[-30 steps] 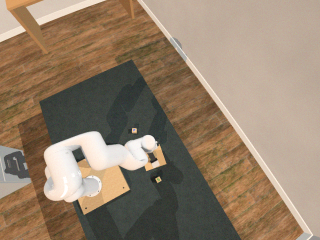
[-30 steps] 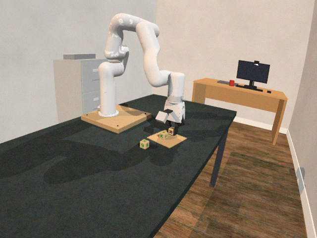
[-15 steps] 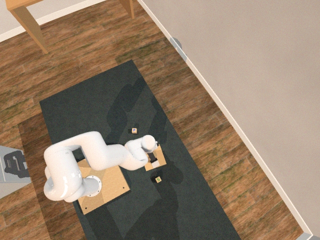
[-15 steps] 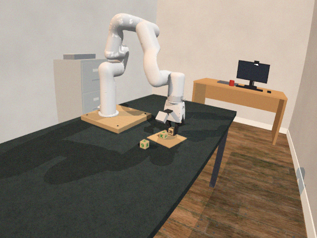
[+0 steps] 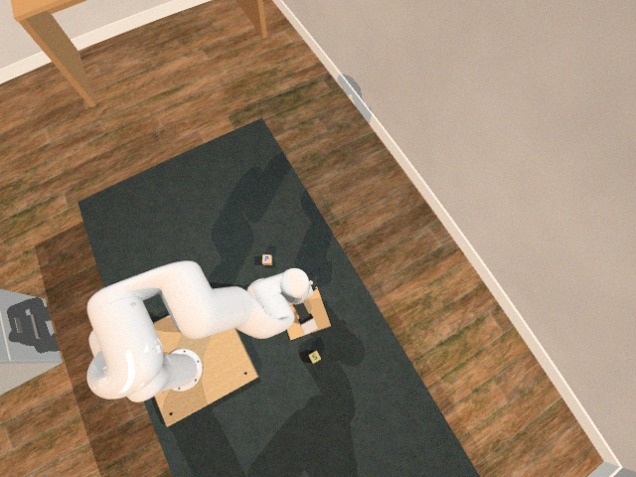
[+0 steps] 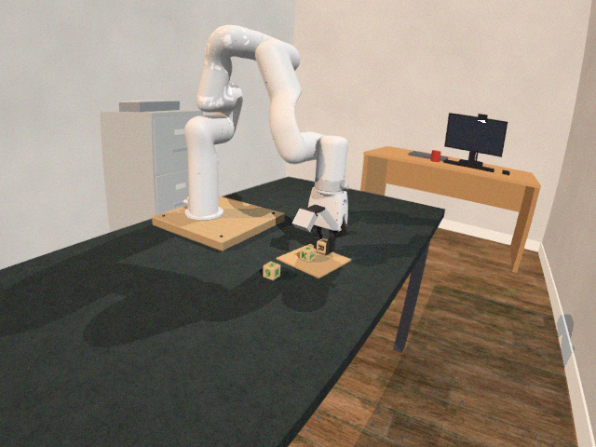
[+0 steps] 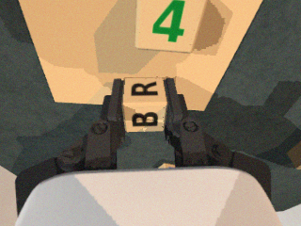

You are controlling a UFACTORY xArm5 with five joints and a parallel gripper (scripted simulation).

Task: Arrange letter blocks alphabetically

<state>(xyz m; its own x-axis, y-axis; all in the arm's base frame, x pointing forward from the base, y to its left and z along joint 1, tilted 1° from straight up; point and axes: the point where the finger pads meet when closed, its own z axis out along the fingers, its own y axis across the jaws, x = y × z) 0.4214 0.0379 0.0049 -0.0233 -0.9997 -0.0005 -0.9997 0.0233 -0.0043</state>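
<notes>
Now: hand 5 cm to the left of the tan mat and 3 cm above it. Also, from my hand: green-lettered block (3 cm behind, 19 cm to the right, 2 cm below).
</notes>
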